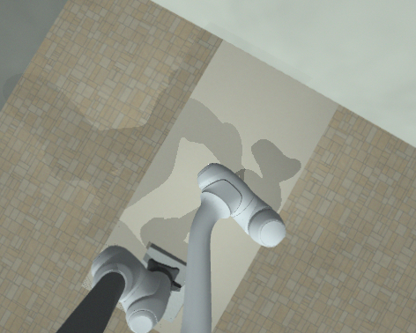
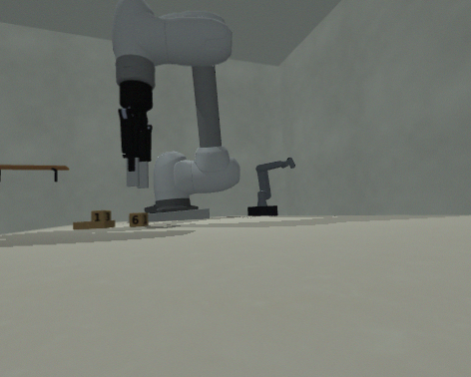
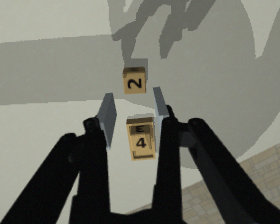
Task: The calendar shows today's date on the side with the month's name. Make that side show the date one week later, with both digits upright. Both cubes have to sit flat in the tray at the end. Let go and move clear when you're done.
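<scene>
Right now the wooden cube is 11 cm below my hand. Also, from my hand: tray: 12 cm below, 9 cm to the right, 7 cm behind.
</scene>
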